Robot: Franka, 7 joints.
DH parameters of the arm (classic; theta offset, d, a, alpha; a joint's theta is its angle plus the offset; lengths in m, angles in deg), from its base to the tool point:
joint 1: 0 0.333 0 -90
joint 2: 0 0 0 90
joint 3: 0 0.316 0.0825 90
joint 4: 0 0 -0.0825 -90
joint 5: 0 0.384 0 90
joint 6: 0 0 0.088 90
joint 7: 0 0.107 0 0
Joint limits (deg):
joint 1: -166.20..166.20
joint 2: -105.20..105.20
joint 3: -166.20..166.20
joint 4: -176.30..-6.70
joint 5: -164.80..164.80
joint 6: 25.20..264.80
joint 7: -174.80..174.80
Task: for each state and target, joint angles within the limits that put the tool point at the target. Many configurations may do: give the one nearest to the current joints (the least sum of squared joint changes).
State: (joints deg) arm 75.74 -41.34 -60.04 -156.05 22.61 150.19 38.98
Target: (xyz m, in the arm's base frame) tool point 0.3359 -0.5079 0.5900
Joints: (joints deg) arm 45.88 -53.76 -75.93 -110.37 22.05 161.38 38.98
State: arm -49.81 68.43 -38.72 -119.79 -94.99 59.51 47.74
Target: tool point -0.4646 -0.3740 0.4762
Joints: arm -78.95 52.06 -69.31 -105.30 -99.87 65.05 47.74
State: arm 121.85 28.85 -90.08 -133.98 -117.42 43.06 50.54
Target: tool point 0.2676 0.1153 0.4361
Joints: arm 131.00 37.05 -91.83 -164.25 -104.18 27.79 50.54
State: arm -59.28 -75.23 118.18 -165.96 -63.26 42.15 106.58
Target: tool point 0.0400 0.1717 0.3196
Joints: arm -13.71 -71.72 128.65 -169.93 -52.80 25.20 106.58
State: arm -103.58 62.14 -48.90 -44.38 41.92 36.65 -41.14
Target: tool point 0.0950 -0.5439 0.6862
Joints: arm -73.58 36.26 -37.88 -25.45 48.51 25.38 -41.14
